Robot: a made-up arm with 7 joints.
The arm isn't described. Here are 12 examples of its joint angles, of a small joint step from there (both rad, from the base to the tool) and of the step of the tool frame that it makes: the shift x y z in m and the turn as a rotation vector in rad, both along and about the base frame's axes.
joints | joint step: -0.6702 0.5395 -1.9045 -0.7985 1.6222 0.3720 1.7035 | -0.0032 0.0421 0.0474 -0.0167 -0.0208 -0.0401 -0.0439
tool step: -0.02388 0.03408 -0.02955 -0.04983 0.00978 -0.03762
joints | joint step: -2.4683 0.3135 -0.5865 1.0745 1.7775 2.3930 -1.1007 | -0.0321 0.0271 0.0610 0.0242 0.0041 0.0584 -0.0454
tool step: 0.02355 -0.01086 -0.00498 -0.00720 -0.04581 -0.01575
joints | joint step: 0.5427 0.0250 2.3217 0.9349 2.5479 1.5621 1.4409 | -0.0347 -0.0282 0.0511 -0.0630 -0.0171 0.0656 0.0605
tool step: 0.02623 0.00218 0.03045 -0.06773 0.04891 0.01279
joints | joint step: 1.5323 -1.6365 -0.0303 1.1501 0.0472 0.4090 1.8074 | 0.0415 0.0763 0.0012 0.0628 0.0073 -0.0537 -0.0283
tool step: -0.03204 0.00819 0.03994 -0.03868 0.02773 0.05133
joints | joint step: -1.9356 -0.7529 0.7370 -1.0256 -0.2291 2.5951 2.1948 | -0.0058 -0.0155 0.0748 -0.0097 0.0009 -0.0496 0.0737
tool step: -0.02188 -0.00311 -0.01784 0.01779 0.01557 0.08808
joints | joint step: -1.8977 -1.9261 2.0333 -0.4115 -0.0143 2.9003 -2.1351 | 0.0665 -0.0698 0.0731 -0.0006 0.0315 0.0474 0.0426
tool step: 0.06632 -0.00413 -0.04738 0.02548 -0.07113 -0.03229
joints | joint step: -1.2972 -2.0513 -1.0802 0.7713 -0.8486 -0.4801 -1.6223 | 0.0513 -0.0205 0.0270 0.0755 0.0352 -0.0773 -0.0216
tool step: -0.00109 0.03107 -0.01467 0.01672 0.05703 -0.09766
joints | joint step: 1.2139 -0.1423 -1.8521 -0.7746 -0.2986 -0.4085 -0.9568 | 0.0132 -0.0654 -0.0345 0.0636 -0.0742 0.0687 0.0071
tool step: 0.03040 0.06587 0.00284 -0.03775 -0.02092 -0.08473
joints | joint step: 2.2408 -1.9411 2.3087 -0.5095 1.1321 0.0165 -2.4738 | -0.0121 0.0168 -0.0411 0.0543 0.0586 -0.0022 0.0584
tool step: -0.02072 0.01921 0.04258 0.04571 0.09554 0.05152
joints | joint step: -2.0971 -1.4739 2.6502 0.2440 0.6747 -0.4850 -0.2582 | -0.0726 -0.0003 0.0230 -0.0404 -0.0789 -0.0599 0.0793
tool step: -0.07343 0.03519 -0.01821 0.01306 0.10711 -0.06524
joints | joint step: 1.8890 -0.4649 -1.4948 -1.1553 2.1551 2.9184 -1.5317 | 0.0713 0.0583 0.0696 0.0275 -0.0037 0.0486 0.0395
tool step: -0.00118 -0.05311 0.02221 0.04666 0.09811 0.17669
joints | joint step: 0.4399 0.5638 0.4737 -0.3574 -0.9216 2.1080 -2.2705 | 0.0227 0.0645 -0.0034 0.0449 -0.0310 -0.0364 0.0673
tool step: -0.02834 -0.01941 -0.02702 -0.05269 -0.00482 0.02012
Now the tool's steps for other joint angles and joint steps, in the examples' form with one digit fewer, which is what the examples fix.
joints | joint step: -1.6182 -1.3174 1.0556 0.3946 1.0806 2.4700 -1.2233 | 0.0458 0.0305 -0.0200 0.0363 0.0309 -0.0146 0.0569
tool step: 0.0462 0.0019 0.0158 -0.0332 -0.0503 0.0650
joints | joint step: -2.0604 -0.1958 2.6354 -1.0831 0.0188 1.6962 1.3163 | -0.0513 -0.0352 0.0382 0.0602 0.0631 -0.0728 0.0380
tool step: -0.0146 -0.0190 0.0152 -0.1261 0.0307 0.0249
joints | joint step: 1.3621 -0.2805 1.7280 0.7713 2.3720 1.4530 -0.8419 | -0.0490 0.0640 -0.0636 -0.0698 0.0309 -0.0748 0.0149
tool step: 0.0093 -0.0022 0.0398 0.0834 0.1041 -0.0735
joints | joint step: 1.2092 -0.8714 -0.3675 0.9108 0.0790 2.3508 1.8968 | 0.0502 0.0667 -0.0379 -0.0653 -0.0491 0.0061 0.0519
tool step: -0.0511 -0.0111 0.0744 0.0983 -0.0895 0.0812
